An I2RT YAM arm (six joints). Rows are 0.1 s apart.
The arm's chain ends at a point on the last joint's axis. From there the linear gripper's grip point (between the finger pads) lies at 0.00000 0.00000 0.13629 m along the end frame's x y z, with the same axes.
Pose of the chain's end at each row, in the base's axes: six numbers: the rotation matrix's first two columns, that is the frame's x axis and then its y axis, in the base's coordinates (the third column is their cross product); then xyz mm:
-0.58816 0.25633 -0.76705 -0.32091 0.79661 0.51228 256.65 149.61 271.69
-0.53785 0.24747 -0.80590 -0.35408 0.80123 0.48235 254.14 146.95 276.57
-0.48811 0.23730 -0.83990 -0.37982 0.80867 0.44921 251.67 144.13 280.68
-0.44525 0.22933 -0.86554 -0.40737 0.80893 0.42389 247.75 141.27 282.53
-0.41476 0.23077 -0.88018 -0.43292 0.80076 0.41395 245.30 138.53 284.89
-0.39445 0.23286 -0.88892 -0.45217 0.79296 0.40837 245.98 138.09 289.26
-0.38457 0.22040 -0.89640 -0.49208 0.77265 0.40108 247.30 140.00 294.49
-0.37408 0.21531 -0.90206 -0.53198 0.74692 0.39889 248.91 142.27 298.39
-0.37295 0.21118 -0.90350 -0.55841 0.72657 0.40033 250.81 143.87 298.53
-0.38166 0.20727 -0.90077 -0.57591 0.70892 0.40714 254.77 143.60 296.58
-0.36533 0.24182 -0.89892 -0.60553 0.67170 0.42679 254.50 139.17 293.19
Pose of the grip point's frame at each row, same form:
-0.58816 0.25633 -0.76705 -0.32091 0.79661 0.51228 357.83 224.22 219.04
-0.53785 0.24747 -0.80590 -0.35408 0.80123 0.48235 358.41 221.20 229.78
-0.48811 0.23730 -0.83990 -0.37982 0.80867 0.44921 358.77 217.49 239.17
-0.44525 0.22933 -0.86554 -0.40737 0.80893 0.42389 356.42 215.05 246.17
-0.41476 0.23077 -0.88018 -0.43292 0.80076 0.41395 354.38 213.86 253.24
-0.39445 0.23286 -0.88892 -0.45217 0.79296 0.40837 355.01 214.82 260.98
-0.38457 0.22040 -0.89640 -0.49208 0.77265 0.40108 353.74 221.14 268.77
-0.37408 0.21531 -0.90206 -0.53198 0.74692 0.39889 352.44 228.01 275.92
-0.37295 0.21118 -0.90350 -0.55841 0.72657 0.40033 351.80 232.98 277.67
-0.38166 0.20727 -0.90077 -0.57591 0.70892 0.40714 353.30 235.48 275.97
-0.36533 0.24182 -0.89892 -0.60553 0.67170 0.42679 350.86 234.61 279.70

